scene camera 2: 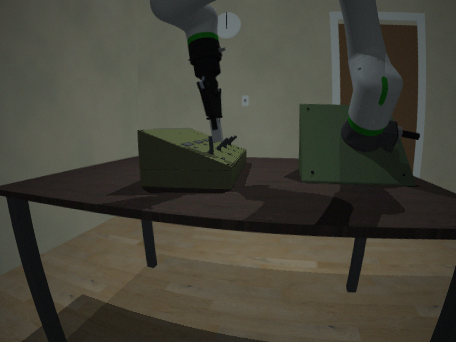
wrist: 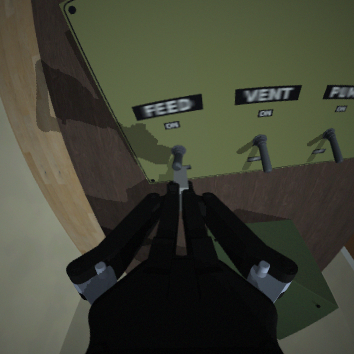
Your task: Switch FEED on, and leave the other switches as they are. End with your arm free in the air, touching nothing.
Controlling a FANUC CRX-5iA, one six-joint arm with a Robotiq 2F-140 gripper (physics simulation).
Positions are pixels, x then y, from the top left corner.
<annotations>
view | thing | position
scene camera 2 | my gripper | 218, 141
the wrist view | my gripper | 179, 175
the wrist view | olive switch box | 212, 87
</annotations>
